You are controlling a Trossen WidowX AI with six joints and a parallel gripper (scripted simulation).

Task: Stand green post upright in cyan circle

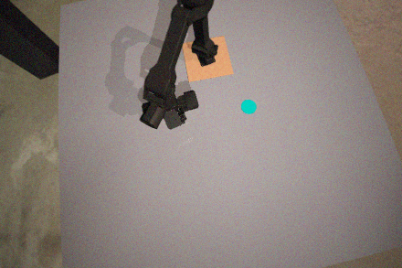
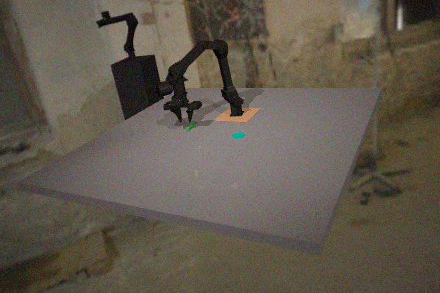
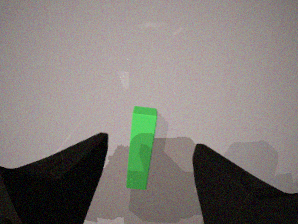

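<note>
Right now my gripper tip is 30 mm past the green post, 10 mm to the right of it and 40 mm above it. Also, from my gripper tip: cyan circle (70 mm ahead, 280 mm to the left, 50 mm below).
</note>
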